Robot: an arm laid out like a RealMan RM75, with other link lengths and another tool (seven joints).
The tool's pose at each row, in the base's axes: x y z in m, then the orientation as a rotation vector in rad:
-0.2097, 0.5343, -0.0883, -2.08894, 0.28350, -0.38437
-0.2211, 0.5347, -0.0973, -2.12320, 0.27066, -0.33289
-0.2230, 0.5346, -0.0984, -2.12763, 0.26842, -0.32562
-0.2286, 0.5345, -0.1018, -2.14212, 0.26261, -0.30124
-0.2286, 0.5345, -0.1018, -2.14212, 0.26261, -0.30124
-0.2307, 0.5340, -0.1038, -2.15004, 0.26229, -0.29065
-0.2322, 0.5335, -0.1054, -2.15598, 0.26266, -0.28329
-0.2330, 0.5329, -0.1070, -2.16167, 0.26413, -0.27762
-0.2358, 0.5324, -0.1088, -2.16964, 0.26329, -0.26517
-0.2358, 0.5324, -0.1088, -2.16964, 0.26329, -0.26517
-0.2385, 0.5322, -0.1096, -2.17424, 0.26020, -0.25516
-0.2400, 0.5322, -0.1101, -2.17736, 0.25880, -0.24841
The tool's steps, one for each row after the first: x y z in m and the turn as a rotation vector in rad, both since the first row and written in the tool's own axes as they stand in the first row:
-0.0121, 0.0080, 0.0004, -0.03044, -0.04348, 0.00536
-0.0140, 0.0091, 0.0001, -0.03432, -0.04973, 0.00588
-0.0197, 0.0124, -0.0004, -0.04747, -0.06993, 0.00885
-0.0197, 0.0124, -0.0004, -0.04747, -0.06993, 0.00885
-0.0217, 0.0144, -0.0006, -0.05526, -0.07783, 0.01129
-0.0232, 0.0161, -0.0008, -0.06124, -0.08309, 0.01330
-0.0240, 0.0178, -0.0008, -0.06717, -0.08669, 0.01541
-0.0267, 0.0198, -0.0013, -0.07503, -0.09606, 0.01820
-0.0267, 0.0198, -0.0013, -0.07503, -0.09606, 0.01820
-0.0292, 0.0207, -0.0021, -0.07914, -0.10449, 0.01916
-0.0307, 0.0212, -0.0025, -0.08208, -0.10989, 0.02027

